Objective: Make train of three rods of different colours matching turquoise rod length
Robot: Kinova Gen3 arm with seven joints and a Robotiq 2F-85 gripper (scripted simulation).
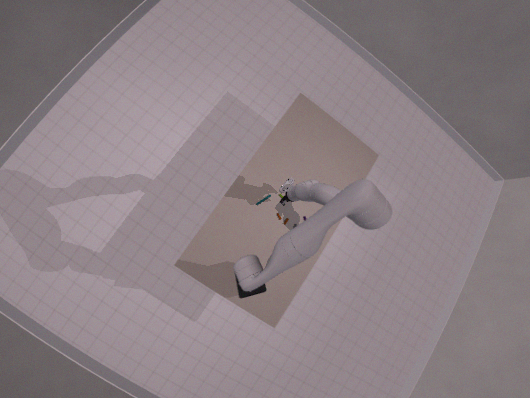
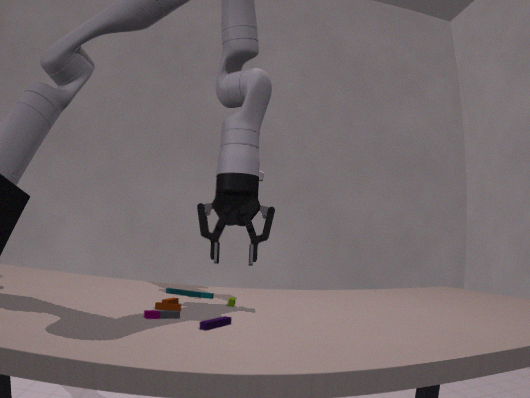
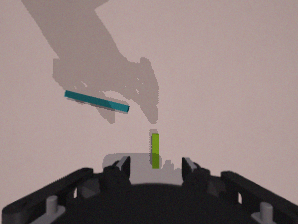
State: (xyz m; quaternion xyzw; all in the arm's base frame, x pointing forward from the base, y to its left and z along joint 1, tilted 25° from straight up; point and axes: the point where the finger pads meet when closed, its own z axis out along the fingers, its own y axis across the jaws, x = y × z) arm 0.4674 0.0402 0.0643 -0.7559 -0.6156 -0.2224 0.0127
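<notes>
Right now the lime rod is 80 mm below my hand. The rest, counted from my hand: grey rod 160 mm to the right, 100 mm behind, 80 mm below; then purple rod 200 mm to the right, 80 mm below, 40 mm behind; then turquoise rod 90 mm to the left, 80 mm below, 80 mm behind.
</notes>
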